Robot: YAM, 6 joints.
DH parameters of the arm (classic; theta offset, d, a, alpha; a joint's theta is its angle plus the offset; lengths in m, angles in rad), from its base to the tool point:
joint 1: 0 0.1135 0.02 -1.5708
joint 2: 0 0 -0.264 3.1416
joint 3: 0.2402 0 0.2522 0
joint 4: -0.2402 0 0.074 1.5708
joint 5: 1.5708 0 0 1.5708
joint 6: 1.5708 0.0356 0 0
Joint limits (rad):
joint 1: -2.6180..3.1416
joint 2: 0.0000..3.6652
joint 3: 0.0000..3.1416
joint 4: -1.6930..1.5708
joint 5: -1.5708..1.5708
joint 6: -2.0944..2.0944
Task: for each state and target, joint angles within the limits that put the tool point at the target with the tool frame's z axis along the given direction. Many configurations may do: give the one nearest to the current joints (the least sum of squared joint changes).
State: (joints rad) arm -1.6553 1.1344 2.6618 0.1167 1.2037 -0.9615
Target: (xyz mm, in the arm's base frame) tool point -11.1 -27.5 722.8 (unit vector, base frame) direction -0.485 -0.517 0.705
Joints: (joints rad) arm -0.9746 1.4057 2.6631 0.0963 0.7639 -0.9615
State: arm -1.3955 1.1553 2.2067 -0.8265 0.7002 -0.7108
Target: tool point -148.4 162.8 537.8 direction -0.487 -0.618 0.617
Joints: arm -0.9539 0.3132 1.7252 -0.1871 0.8554 -0.7108
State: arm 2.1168 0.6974 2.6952 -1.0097 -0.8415 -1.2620
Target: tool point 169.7 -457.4 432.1 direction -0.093 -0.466 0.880
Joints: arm 1.9448 0.5603 3.1406 -0.5831 -0.2597 -1.2620
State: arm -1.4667 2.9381 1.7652 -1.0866 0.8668 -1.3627
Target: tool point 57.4 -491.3 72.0 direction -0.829 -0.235 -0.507
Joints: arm -1.3927 2.5795 1.9695 -0.7958 1.0308 -1.3627
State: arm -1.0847 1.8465 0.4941 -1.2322 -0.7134 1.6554
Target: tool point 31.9 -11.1 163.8 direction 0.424 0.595 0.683
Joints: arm -1.0907 2.5718 0.0019 -1.6901 -0.7086 1.6554
